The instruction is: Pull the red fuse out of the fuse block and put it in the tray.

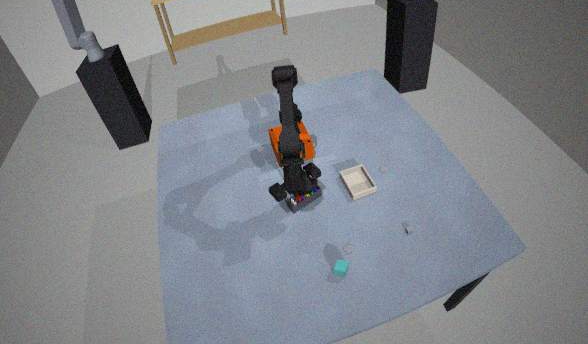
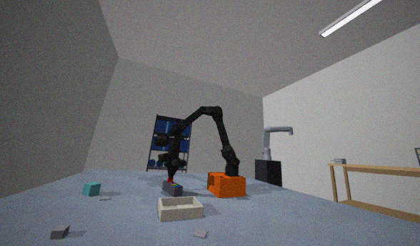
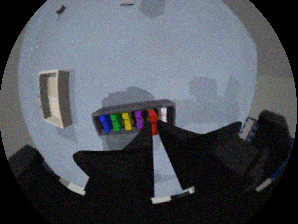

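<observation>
My gripper tip is now 30 mm above the purple fuse, 20 mm to the right of it and 10 mm past it. The rest, counted from my gripper tip: beige tray (250 mm to the left, 50 mm below, 20 mm behind); white fuse (30 mm below, 20 mm to the right, 10 mm ahead); red fuse (10 mm below).
</observation>
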